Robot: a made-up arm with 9 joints. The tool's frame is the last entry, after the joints. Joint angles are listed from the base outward.
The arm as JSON. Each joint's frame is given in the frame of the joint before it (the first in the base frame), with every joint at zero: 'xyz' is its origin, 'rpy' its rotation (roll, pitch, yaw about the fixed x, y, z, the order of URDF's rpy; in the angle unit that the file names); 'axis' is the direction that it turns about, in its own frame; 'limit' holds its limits. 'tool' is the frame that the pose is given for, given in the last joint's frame.
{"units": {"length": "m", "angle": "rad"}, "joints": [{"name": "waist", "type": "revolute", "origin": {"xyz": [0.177, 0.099, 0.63], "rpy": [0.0, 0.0, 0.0]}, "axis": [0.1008, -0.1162, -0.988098], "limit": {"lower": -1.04, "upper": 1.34}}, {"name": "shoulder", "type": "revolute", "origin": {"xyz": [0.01, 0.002, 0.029], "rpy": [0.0, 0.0, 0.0]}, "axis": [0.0, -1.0, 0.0], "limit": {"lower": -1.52, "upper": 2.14}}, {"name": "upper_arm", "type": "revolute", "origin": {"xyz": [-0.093, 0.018, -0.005], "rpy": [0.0, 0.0, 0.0]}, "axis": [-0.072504, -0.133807, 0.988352], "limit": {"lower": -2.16, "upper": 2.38}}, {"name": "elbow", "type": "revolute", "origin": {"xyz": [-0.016, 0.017, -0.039], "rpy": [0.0, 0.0, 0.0]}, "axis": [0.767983, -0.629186, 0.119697], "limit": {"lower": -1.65, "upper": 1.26}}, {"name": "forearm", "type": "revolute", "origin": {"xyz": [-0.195, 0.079, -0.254], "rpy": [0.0, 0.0, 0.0]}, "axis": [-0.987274, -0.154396, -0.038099], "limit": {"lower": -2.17, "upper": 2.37}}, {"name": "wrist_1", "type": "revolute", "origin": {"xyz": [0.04, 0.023, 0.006], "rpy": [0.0, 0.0, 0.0]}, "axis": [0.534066, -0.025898, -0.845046], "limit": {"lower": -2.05, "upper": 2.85}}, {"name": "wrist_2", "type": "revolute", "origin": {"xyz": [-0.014, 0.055, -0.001], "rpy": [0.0, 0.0, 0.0]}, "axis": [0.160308, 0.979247, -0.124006], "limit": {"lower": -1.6, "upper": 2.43}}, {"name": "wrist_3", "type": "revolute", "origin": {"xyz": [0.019, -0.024, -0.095], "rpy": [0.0, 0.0, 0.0]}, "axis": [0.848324, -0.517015, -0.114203], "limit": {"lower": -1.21, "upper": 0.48}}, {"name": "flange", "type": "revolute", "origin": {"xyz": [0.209, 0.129, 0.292], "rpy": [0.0, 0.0, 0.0]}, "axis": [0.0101, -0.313, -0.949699], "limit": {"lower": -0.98, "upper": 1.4}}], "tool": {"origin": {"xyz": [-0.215, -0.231, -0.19], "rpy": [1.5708, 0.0, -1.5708]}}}
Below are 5 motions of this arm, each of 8 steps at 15 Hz.
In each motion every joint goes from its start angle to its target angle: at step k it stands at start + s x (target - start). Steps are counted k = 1, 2, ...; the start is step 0. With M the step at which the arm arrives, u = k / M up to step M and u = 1 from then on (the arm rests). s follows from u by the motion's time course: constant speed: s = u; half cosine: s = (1 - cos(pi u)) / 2; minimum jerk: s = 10 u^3 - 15 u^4 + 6 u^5.
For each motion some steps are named. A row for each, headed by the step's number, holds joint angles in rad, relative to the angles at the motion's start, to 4 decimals.
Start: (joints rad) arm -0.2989 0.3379 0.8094 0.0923 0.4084 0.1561 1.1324 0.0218 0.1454
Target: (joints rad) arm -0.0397 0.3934 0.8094 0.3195 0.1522 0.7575 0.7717 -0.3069 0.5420
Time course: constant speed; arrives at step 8
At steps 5, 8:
5: 0.1620 0.0347 0.0000 0.1420 -0.1601 0.3759 -0.2254 -0.2054 0.2479
8: 0.2592 0.0555 0.0000 0.2272 -0.2562 0.6014 -0.3607 -0.3287 0.3966

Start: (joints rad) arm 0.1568 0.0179 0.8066 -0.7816 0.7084 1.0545 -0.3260 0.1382 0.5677
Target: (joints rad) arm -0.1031 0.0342 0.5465 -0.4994 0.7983 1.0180 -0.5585 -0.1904 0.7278
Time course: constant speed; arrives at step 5
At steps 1, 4, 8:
1: -0.0520 0.0033 -0.0520 0.0564 0.0180 -0.0073 -0.0465 -0.0657 0.0320
4: -0.2079 0.0130 -0.2081 0.2258 0.0719 -0.0292 -0.1860 -0.2629 0.1281
8: -0.2599 0.0163 -0.2601 0.2822 0.0899 -0.0365 -0.2325 -0.3286 0.1601

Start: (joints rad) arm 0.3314 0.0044 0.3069 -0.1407 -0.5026 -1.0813 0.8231 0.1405 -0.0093
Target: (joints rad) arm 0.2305 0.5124 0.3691 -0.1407 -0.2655 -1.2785 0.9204 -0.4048 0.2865
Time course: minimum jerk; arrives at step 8
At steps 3, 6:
3: -0.0278 0.1398 0.0171 0.0000 0.0653 -0.0543 0.0268 -0.1501 0.0814
6: -0.0905 0.4554 0.0558 0.0000 0.2126 -0.1768 0.0872 -0.4889 0.2652

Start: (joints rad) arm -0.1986 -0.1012 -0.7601 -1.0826 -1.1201 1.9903 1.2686 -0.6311 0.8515
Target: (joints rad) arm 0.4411 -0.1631 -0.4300 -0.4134 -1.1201 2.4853 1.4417 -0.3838 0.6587
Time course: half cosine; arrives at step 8
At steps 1, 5, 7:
1: 0.0243 -0.0024 0.0126 0.0255 0.0000 0.0188 0.0066 0.0094 -0.0073
5: 0.4423 -0.0428 0.2282 0.4626 0.0000 0.3422 0.1197 0.1710 -0.1333
7: 0.6154 -0.0595 0.3175 0.6437 0.0000 0.4762 0.1665 0.2379 -0.1855

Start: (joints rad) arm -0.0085 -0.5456 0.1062 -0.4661 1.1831 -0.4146 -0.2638 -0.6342 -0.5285
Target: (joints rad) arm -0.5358 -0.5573 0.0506 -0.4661 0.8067 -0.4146 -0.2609 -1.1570 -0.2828
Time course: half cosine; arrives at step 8
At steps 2, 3, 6, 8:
2: -0.0772 -0.0017 -0.0081 0.0000 -0.0551 0.0000 0.0004 -0.0766 0.0360
3: -0.1628 -0.0036 -0.0172 0.0000 -0.1162 0.0000 0.0009 -0.1614 0.0758
6: -0.4501 -0.0100 -0.0475 0.0000 -0.3213 0.0000 0.0025 -0.4462 0.2097
8: -0.5273 -0.0117 -0.0556 0.0000 -0.3764 0.0000 0.0029 -0.5228 0.2457

